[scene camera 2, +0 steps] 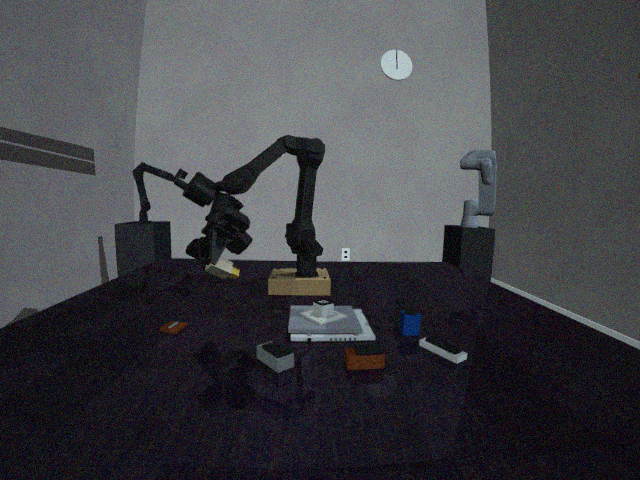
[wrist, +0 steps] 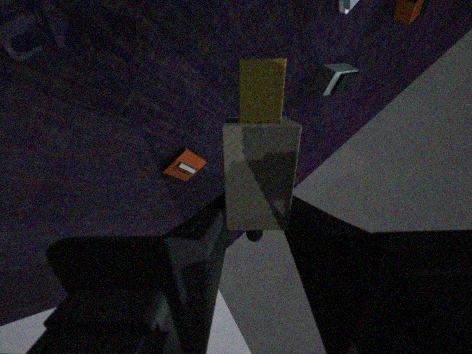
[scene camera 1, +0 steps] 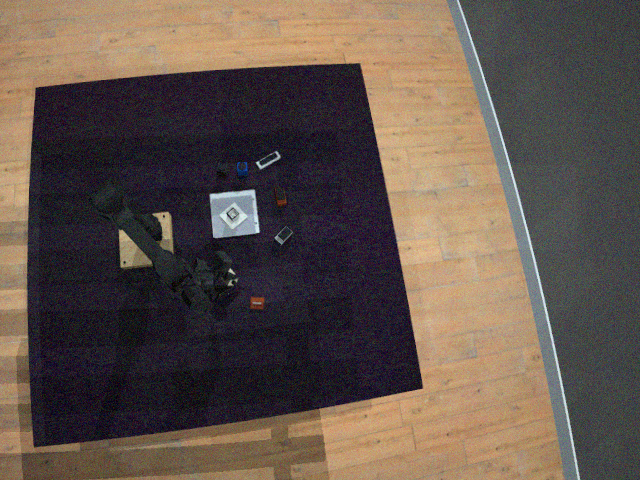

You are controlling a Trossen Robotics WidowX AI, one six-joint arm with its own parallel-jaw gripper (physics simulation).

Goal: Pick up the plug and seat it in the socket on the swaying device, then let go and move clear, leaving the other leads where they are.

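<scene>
The plug [scene camera 1: 231, 280] [scene camera 2: 220, 269] [wrist: 261, 175] is a pale block with a yellow tip. My gripper [scene camera 1: 226, 279] [scene camera 2: 216, 262] [wrist: 254, 198] is shut on the pale body, with dark fingers on both sides, and holds it above the dark mat. In scene camera 2 the plug is slightly tilted, and its yellow tip faces right. The socket [scene camera 1: 233, 213] [scene camera 2: 323, 308] is a small pale box with a dark opening, on a white diamond plate. It stands on the device [scene camera 1: 249, 201] [scene camera 2: 347, 319], a grey plate over a white base. The plug is apart from the socket.
An orange square piece [scene camera 1: 257, 303] [scene camera 2: 173, 327] [wrist: 185, 165] lies near the gripper. A grey block [scene camera 1: 283, 235] [scene camera 2: 275, 356], an orange block [scene camera 1: 280, 196] [scene camera 2: 365, 358], a blue block [scene camera 1: 242, 168] [scene camera 2: 411, 323] and a white-rimmed long piece [scene camera 1: 268, 159] [scene camera 2: 443, 349] lie around the device.
</scene>
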